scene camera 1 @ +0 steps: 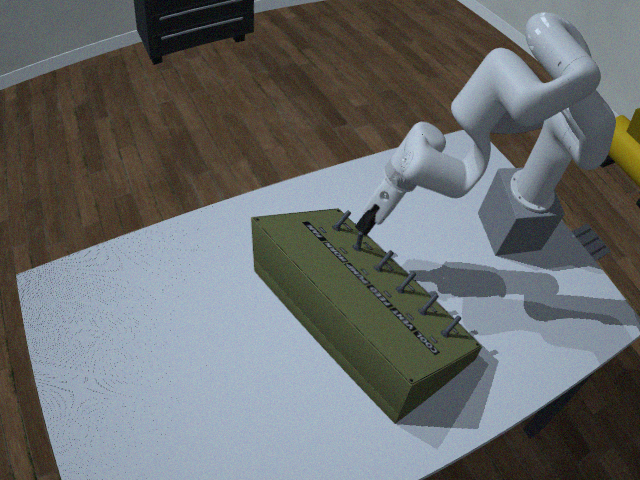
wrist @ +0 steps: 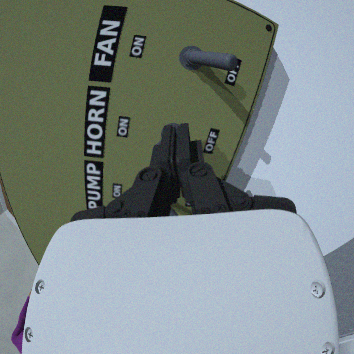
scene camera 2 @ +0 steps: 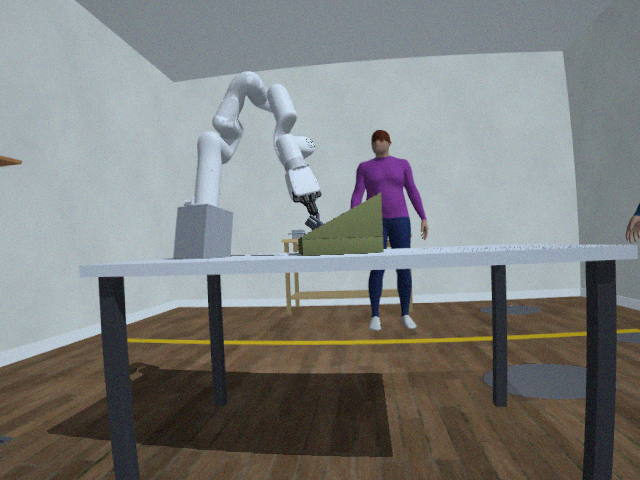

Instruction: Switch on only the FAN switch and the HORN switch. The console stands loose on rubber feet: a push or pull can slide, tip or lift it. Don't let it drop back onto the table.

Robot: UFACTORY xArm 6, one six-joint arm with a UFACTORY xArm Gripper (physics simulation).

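Places are measured from the arm's base along level axes (x ahead, y left, z up), in millimetres.
Pixels of known places: gripper, fingertip midpoint: [scene camera 1: 361,230] [wrist: 178,142] [scene camera 2: 314,214]; arm's base at its link origin: [scene camera 1: 532,191] [wrist: 352,338] [scene camera 2: 205,209].
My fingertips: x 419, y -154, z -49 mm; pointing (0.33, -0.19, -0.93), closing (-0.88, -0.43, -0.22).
For each thing: its top centre in the pictures, then the offset to it from my fingertips.
- HORN lever at its top centre: [scene camera 1: 360,232] dy +10, dx +11, dz +8 mm
- FAN lever at its top centre: [wrist: 206,54] [scene camera 1: 343,213] dy -63, dx +3, dz -4 mm
- PUMP at its top centre: [scene camera 1: 386,254] dy +81, dx -8, dz -4 mm
- FEED at its top centre: [scene camera 1: 408,275] dy +153, dx -13, dz -4 mm
- VENT at its top centre: [scene camera 1: 431,297] dy +224, dx -19, dz -4 mm
- COOL at its top centre: [scene camera 1: 454,320] dy +296, dx -24, dz -4 mm
The olive console [scene camera 1: 320,289] [scene camera 2: 356,232] [wrist: 45,90] stands on the table with no visible tilt off it. My gripper [scene camera 1: 361,230] [scene camera 2: 314,223] [wrist: 178,142] is shut and empty, its tips low over the sloped face at the HORN switch. The HORN lever [scene camera 1: 358,241] stands more upright than its neighbours in scene camera 1, right at the fingertips; the fingers hide it in the wrist view, so contact is unclear. The FAN lever [scene camera 1: 341,221] [wrist: 212,59] leans toward its OFF label. The levers of PUMP [scene camera 1: 384,261], FEED [scene camera 1: 406,282], VENT [scene camera 1: 428,303] and COOL [scene camera 1: 451,327] lean the same way as FAN.
The white table [scene camera 1: 155,330] [scene camera 2: 465,256] carries the console and the arm's grey base block [scene camera 1: 516,222] [scene camera 2: 202,230]. The PUMP lever is the close neighbour of HORN on the side away from FAN. A person [scene camera 2: 385,180] stands behind the table in scene camera 2.
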